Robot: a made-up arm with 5 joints.
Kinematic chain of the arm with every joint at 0, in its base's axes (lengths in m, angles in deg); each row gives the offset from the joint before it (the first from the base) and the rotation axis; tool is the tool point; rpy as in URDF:
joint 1: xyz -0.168 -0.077 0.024 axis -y
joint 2: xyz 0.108 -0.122 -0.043 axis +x
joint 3: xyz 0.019 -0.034 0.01 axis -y
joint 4: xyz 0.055 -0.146 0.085 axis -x
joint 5: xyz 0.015 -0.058 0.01 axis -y
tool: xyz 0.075 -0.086 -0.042 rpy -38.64 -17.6 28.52
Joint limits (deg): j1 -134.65..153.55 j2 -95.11..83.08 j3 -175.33..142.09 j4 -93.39..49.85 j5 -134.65..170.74
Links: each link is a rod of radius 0.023 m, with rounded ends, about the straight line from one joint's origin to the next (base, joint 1, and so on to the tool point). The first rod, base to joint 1, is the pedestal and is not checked.
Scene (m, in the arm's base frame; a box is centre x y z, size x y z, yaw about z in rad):
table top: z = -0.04
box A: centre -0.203 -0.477 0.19 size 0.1 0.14 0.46 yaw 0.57
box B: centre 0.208 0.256 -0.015 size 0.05 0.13 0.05 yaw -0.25
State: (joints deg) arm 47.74 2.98 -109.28 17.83 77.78
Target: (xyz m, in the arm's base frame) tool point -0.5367 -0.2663 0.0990
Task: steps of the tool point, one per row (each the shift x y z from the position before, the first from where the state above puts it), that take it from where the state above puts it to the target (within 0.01 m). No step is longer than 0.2 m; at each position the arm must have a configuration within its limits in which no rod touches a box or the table.
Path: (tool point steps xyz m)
1: -0.0545 -0.0245 0.0908
2: -0.0455 0.0279 0.0913
3: -0.0249 0.0734 0.0722
4: -0.0002 0.1029 0.0362
5: 0.0201 0.1113 -0.0085
6: -0.1016 -0.0303 0.0702
7: -0.1195 -0.0476 0.0274
8: -0.1104 -0.0630 -0.0227
9: -0.0724 -0.0697 -0.0627
10: -0.1413 0.0536 -0.1030
11: -0.0757 0.0835 -0.1616

